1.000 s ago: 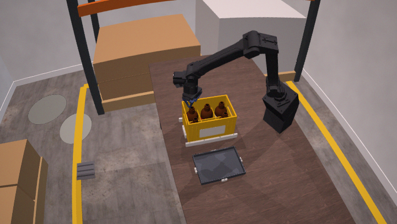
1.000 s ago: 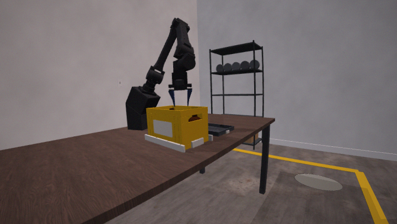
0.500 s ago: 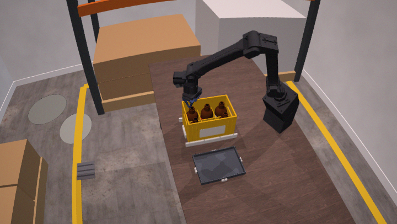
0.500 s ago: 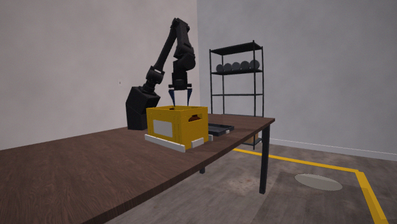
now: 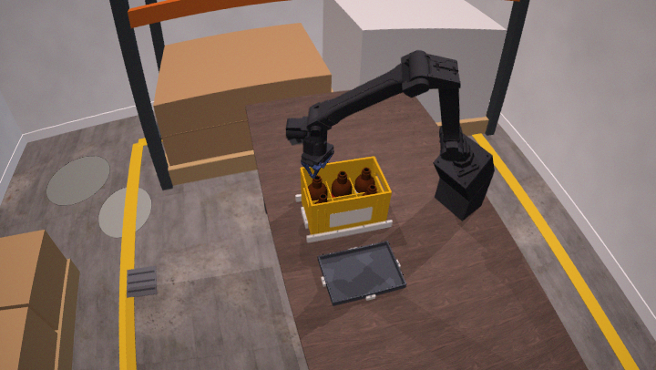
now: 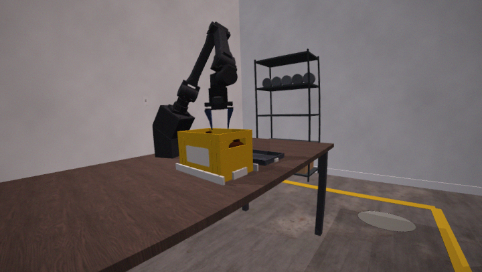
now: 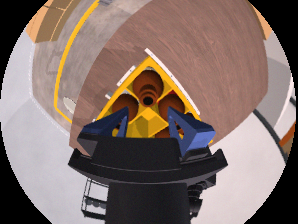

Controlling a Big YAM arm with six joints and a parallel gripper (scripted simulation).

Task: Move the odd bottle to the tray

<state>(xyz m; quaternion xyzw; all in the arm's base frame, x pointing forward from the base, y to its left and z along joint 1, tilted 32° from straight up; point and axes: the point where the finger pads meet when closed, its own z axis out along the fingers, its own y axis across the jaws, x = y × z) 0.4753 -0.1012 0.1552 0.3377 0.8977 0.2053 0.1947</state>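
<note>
Right now the glass bottle is 110 mm below my hand, 90 mm to the left of it and 10 mm behind it. The rest, counted from my hand: dark tray 300 mm to the left, 180 mm below, 120 mm behind; then yellow crate 110 mm below, 90 mm behind, 30 mm to the left.
</note>
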